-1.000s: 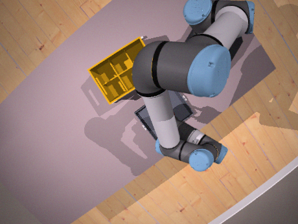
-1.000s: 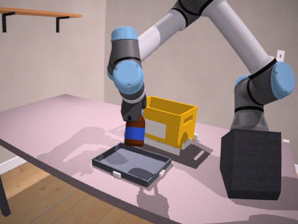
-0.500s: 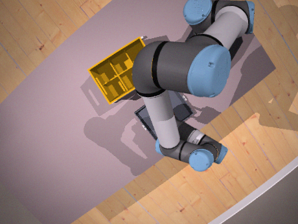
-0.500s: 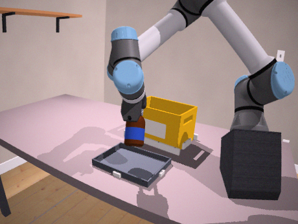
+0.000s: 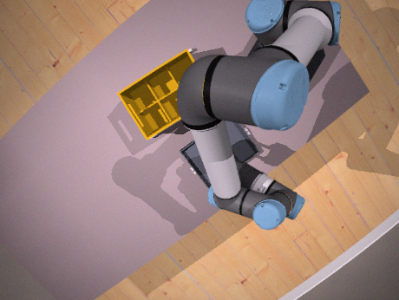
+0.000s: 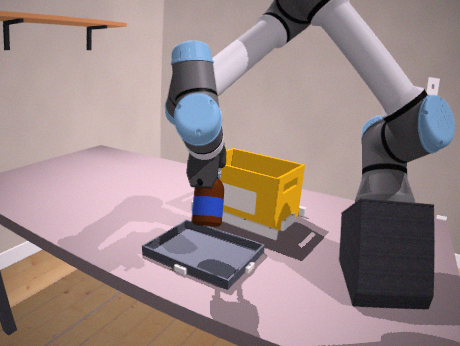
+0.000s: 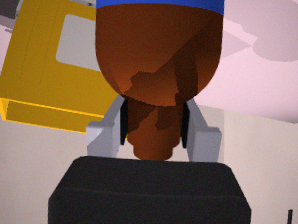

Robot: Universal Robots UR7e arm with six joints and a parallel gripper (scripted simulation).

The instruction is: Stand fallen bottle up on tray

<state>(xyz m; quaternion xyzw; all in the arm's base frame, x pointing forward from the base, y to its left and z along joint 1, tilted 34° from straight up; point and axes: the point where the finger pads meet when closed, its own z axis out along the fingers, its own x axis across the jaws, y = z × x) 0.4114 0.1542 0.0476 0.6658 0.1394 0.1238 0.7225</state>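
Right now the bottle is 50 mm below my hand, 20 mm to the left of it and 10 mm behind it. The rest, counted from my hand: dark grey tray 190 mm below, 50 mm to the left, 10 mm behind; then yellow crate 250 mm to the right, 120 mm below, 30 mm behind.
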